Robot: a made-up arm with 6 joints.
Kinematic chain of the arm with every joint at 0, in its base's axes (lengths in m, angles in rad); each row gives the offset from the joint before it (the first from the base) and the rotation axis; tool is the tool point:
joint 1: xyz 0 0 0.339 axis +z
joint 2: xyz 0.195 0 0 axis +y
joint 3: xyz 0 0 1.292 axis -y
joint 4: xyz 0 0 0.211 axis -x
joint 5: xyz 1.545 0 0 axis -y
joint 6: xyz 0.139 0 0 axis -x
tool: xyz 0 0 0
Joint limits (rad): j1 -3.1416..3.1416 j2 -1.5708..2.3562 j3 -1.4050..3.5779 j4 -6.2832..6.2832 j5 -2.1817..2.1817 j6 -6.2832..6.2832
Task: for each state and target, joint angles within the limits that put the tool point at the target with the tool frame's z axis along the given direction. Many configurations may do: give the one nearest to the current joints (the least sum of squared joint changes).
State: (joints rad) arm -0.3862 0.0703 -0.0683 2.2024 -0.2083 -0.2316
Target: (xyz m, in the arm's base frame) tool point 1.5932 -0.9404 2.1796 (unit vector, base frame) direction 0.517 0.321 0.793
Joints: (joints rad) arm -0.4852 0.0636 0.2770 1.5155 -0.6936 -0.7479
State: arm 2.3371 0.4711 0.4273 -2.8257 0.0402 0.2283
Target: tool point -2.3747 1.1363 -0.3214 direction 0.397 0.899 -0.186
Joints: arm 2.6872 1.1786 0.2934 -2.3438 -0.2162 0.6717
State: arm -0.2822 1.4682 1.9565 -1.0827 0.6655 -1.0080
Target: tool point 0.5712 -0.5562 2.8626 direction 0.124 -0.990 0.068
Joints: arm -0.6943 0.8171 2.4291 -0.7746 0.6907 -1.6303
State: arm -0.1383 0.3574 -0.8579 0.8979 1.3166 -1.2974
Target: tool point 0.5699 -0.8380 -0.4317 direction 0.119 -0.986 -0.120
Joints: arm -1.0886 0.8602 -0.9768 1.1516 1.1587 -1.4300
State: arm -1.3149 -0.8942 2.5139 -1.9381 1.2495 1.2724
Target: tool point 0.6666 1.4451 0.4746 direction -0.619 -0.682 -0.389
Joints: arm -2.0886 -0.4711 3.2567 -1.7567 1.4867 1.0055
